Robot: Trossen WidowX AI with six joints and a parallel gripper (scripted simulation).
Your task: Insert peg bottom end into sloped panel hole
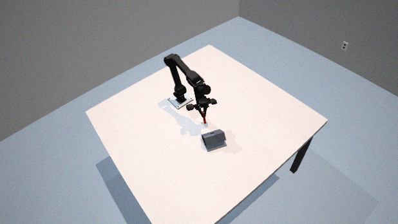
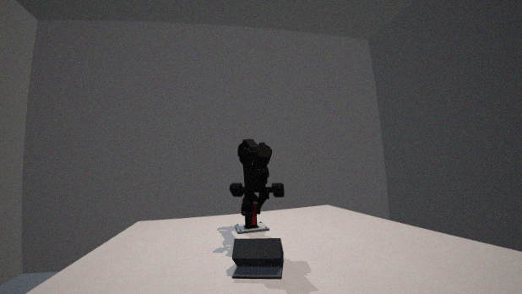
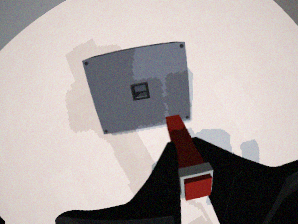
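My gripper tip is now 11 cm above the dark grey sloped panel, 10 cm short of it and 1 cm to the left of it. Also, from my gripper tip: peg 1 cm behind, 1 cm above.
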